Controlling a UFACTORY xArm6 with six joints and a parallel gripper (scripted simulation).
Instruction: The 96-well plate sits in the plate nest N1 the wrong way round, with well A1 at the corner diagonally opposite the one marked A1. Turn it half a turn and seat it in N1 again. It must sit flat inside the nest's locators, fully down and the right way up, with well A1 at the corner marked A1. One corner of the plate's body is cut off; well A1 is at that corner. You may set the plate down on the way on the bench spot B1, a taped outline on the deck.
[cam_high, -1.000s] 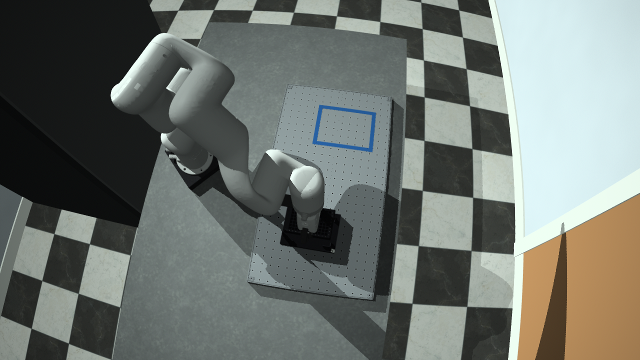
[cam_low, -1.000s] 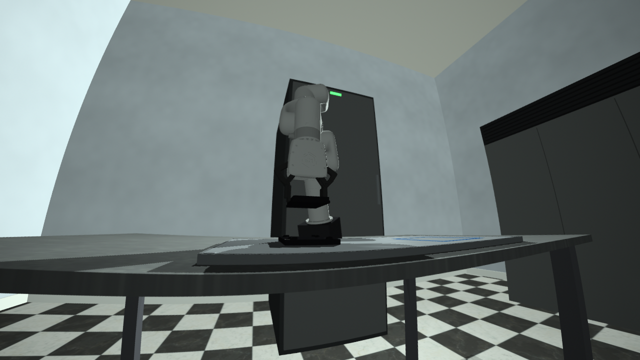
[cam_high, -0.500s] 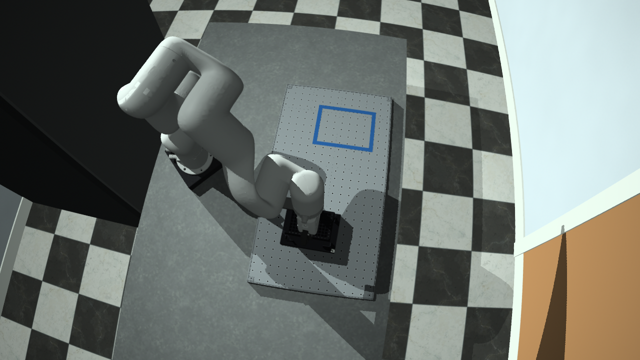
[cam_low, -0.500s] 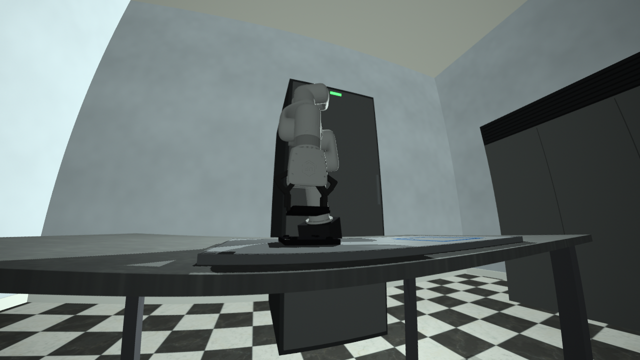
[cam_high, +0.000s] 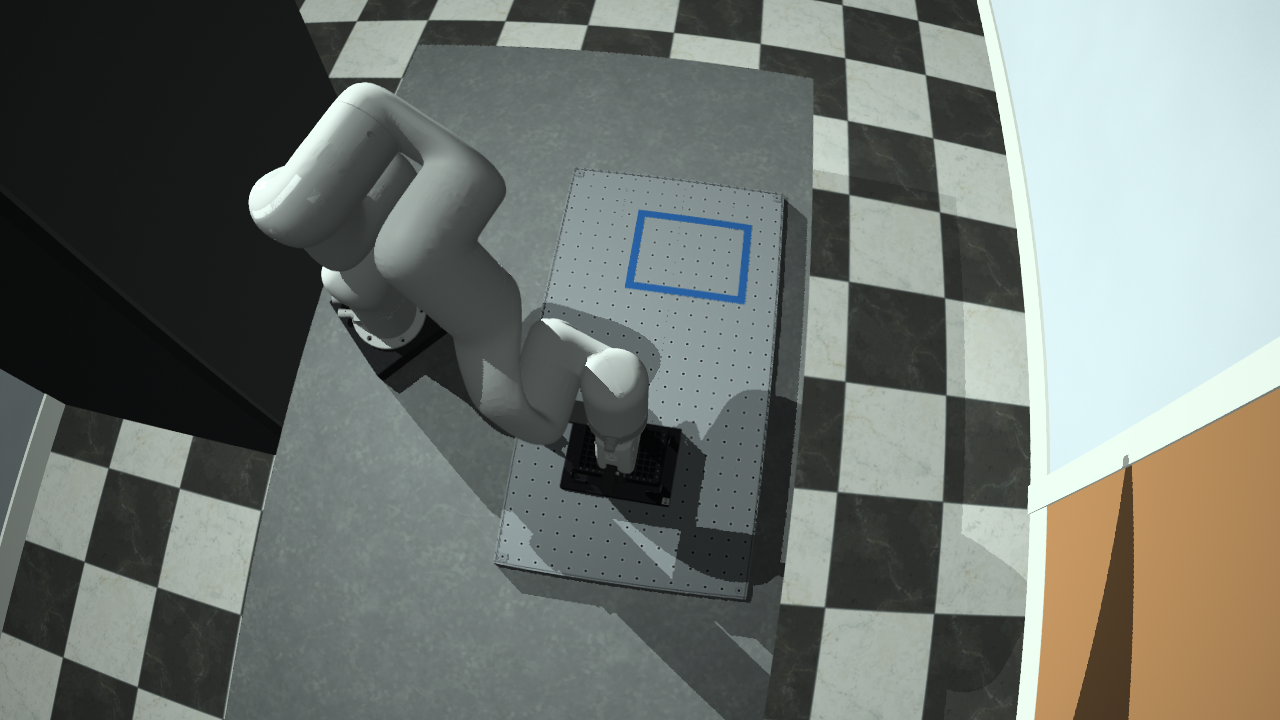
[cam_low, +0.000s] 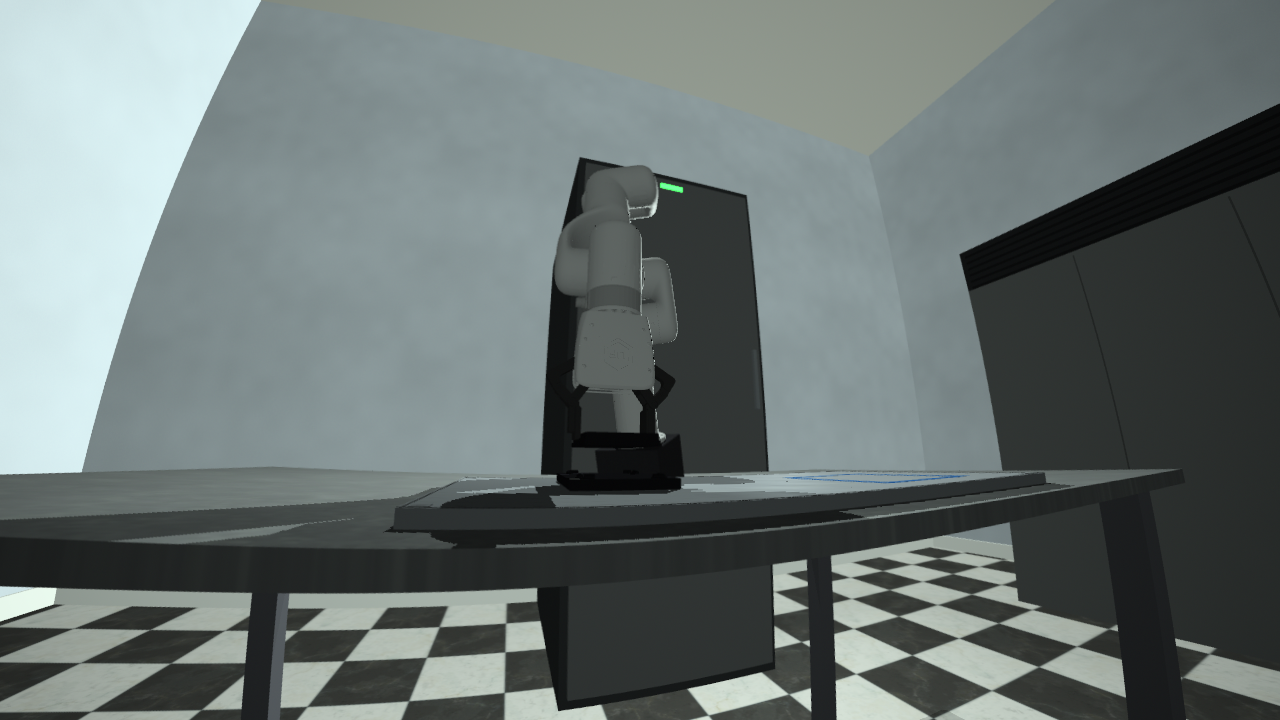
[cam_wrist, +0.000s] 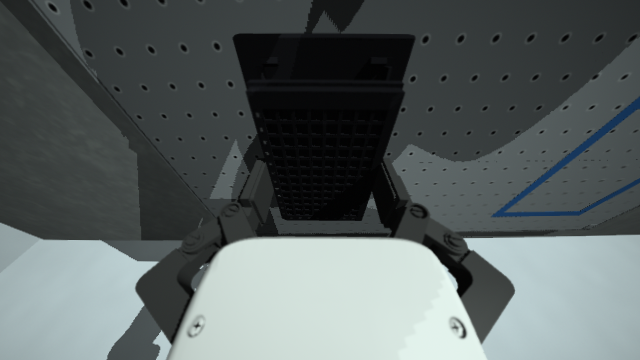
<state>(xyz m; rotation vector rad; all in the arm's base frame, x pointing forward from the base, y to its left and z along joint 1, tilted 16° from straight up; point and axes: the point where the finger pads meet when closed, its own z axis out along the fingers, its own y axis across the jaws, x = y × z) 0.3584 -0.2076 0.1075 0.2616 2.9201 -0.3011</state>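
Right now the black plate nest N1 is 60 mm below my hand. From my hand the other things lie so: black 96-well plate (10 mm below); small white A1 mark (60 mm ahead, 70 mm to the right, 50 mm below).
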